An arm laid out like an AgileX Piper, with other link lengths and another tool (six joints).
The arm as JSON. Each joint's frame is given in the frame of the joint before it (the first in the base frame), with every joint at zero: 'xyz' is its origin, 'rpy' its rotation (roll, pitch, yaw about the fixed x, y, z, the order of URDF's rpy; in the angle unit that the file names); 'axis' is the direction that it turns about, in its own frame. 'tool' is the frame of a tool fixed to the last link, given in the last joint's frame.
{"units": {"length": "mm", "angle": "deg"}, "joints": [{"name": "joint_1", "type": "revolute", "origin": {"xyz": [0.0, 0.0, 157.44], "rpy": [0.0, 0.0, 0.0]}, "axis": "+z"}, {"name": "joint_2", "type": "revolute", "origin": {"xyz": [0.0, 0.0, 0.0], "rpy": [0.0, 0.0, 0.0]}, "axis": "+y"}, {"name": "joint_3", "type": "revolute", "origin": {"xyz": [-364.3, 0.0, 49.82], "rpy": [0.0, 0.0, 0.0]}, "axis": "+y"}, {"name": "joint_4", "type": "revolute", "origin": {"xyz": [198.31, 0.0, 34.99], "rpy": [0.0, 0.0, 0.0]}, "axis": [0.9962, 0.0, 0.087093]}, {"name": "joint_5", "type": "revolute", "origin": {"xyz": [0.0, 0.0, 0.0], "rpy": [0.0, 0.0, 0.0]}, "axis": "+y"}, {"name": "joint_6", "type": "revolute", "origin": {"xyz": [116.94, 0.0, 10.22], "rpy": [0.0, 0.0, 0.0]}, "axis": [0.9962, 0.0, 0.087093]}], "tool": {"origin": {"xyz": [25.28, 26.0, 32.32], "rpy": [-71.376, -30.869, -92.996]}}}
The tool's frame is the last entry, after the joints.
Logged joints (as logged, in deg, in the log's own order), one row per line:
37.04, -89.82, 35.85, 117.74, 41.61, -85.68
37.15, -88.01, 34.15, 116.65, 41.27, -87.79
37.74, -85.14, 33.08, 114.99, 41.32, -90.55
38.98, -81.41, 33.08, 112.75, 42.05, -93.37
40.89, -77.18, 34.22, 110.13, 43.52, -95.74
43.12, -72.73, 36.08, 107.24, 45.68, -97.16
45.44, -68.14, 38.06, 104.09, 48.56, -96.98
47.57, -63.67, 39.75, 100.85, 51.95, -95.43
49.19, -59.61, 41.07, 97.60, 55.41, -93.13
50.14, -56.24, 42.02, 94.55, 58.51, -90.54
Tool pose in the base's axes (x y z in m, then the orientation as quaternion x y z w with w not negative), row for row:
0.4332, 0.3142, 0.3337, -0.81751, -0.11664, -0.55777, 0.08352
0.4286, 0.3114, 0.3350, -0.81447, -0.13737, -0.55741, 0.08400
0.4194, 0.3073, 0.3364, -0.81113, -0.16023, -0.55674, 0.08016
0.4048, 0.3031, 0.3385, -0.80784, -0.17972, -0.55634, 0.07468
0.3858, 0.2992, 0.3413, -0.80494, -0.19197, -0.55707, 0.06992
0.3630, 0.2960, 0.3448, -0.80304, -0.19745, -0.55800, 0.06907
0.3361, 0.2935, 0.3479, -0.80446, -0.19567, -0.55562, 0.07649
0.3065, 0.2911, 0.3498, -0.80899, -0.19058, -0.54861, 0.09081
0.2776, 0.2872, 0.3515, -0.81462, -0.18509, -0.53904, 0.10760
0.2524, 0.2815, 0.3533, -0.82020, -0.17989, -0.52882, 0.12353
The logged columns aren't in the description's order. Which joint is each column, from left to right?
Columns, left to right: joint_6, joint_3, joint_5, joint_2, joint_1, joint_4.
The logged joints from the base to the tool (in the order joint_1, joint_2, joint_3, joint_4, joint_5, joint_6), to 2 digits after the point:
41.61, 117.74, -89.82, -85.68, 35.85, 37.04
41.27, 116.65, -88.01, -87.79, 34.15, 37.15
41.32, 114.99, -85.14, -90.55, 33.08, 37.74
42.05, 112.75, -81.41, -93.37, 33.08, 38.98
43.52, 110.13, -77.18, -95.74, 34.22, 40.89
45.68, 107.24, -72.73, -97.16, 36.08, 43.12
48.56, 104.09, -68.14, -96.98, 38.06, 45.44
51.95, 100.85, -63.67, -95.43, 39.75, 47.57
55.41, 97.60, -59.61, -93.13, 41.07, 49.19
58.51, 94.55, -56.24, -90.54, 42.02, 50.14

